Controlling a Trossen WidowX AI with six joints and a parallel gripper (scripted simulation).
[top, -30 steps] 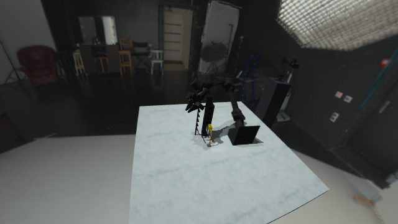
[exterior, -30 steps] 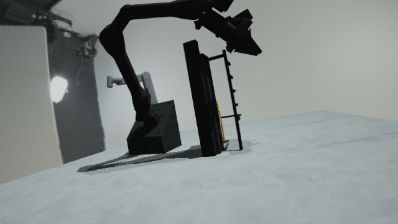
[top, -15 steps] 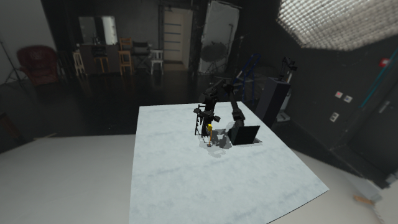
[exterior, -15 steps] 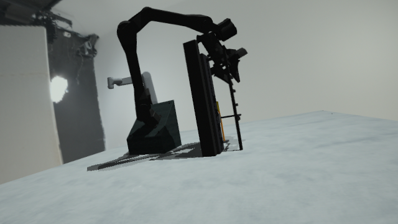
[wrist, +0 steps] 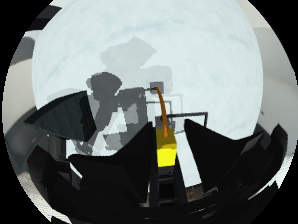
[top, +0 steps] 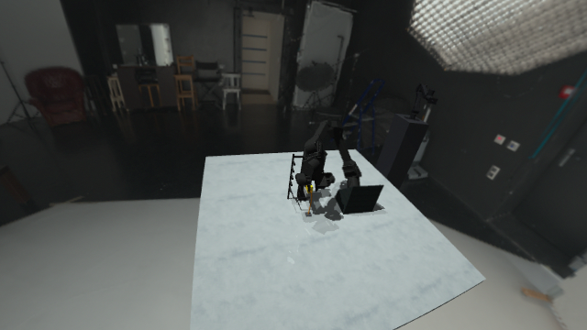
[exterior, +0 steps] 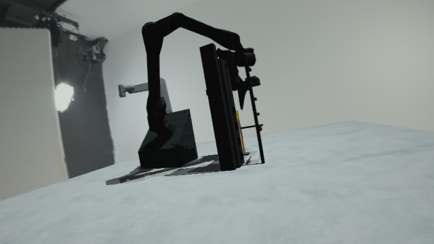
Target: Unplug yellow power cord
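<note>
My gripper tip is now 1 cm short of the yellow plug, 7 cm to the left of it and 1 cm above it.
</note>
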